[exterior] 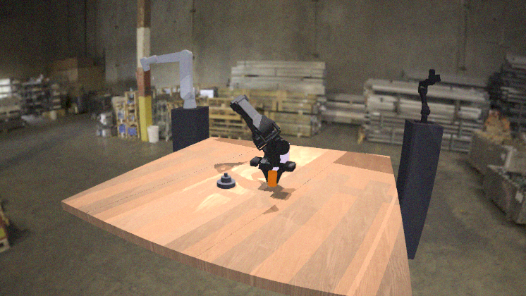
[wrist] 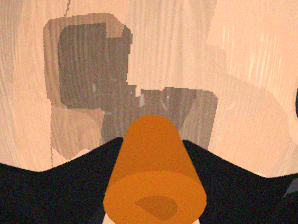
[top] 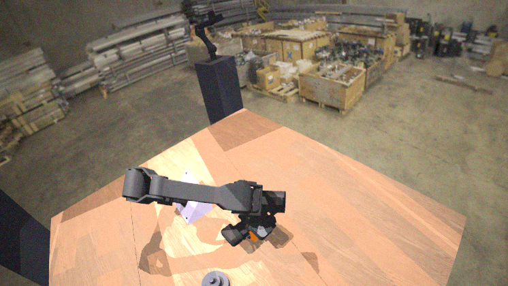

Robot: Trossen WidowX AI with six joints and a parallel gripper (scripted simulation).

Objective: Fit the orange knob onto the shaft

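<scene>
My gripper tip is now 20 mm short of the shaft and 200 mm to the left of it. Also, from my gripper tip: orange knob (20 mm above).
</scene>
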